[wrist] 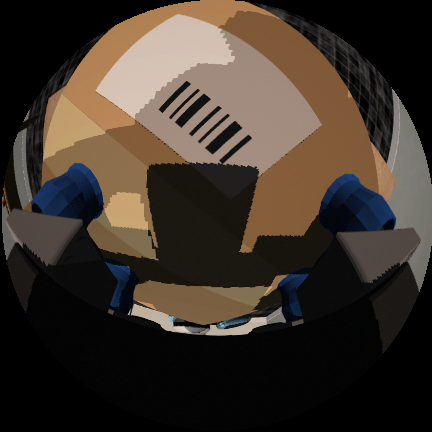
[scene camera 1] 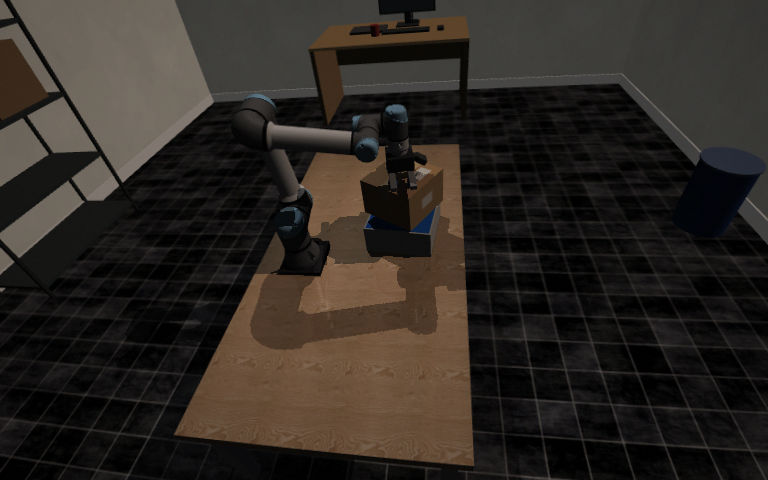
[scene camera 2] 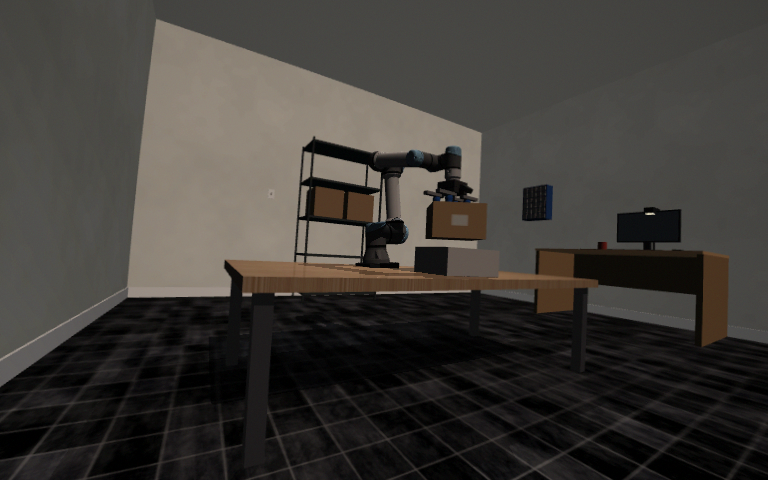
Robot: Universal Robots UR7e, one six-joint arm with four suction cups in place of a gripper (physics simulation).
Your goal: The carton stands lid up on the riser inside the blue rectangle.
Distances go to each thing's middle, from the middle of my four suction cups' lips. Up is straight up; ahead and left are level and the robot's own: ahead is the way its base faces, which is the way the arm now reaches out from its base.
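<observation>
There is the grey riser [scene camera 1: 380, 235], 4 cm to the left of my suction cup and 27 cm below it. As for the brown carton [scene camera 1: 406, 208], my suction cup is 2 cm to the right of it and 9 cm above it.
</observation>
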